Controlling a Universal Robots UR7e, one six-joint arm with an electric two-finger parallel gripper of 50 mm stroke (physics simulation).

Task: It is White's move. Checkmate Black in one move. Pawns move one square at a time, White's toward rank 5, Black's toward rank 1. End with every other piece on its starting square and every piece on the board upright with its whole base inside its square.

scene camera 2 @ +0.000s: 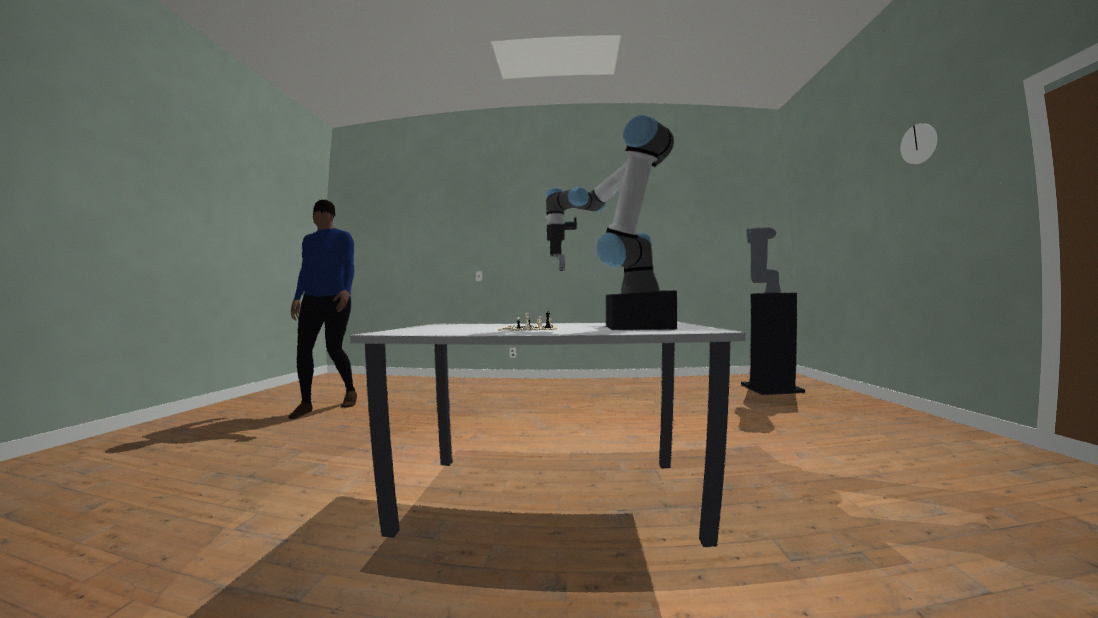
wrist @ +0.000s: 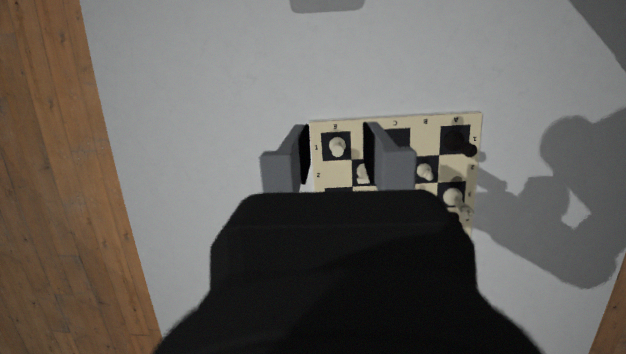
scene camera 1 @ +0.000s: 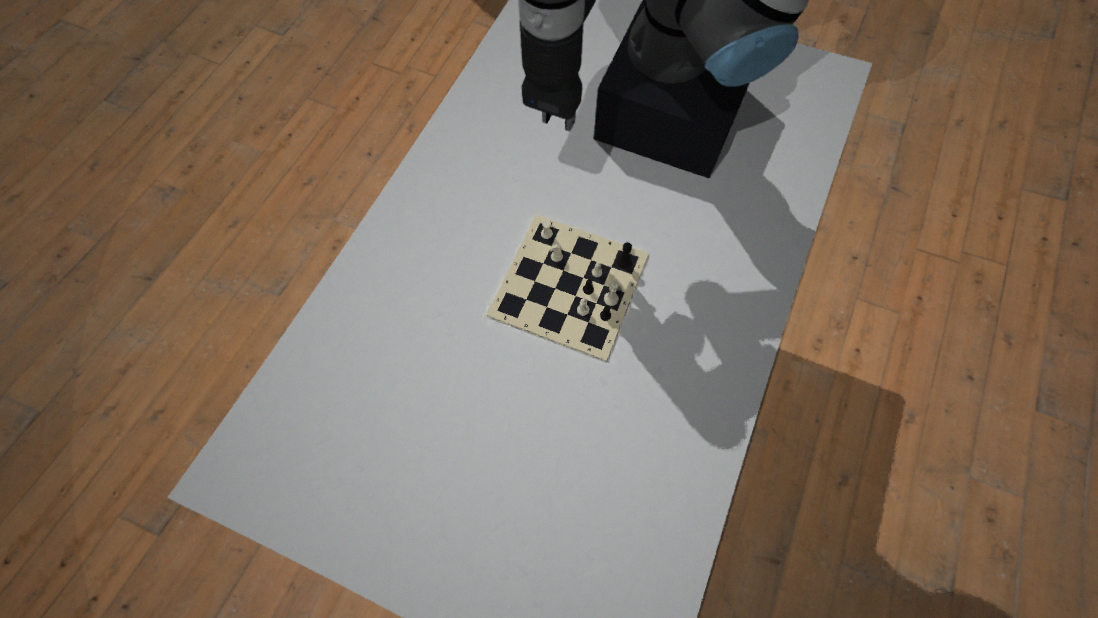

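The chessboard lies on the table. White pieces stand on E1, D2, B2 and B4. The tall white king is on A3. The tall black king is on A1. Small black pawns stand on B3 and A4. All look upright. My gripper is partly open and empty, high above the table, off the board's rank 1 side. In the wrist view it hides the board's lower part.
The black base block of the arm stands on the white table, behind the board. A person in blue stands on the floor left of the table. A dark pedestal with a grey arm stands at the back right.
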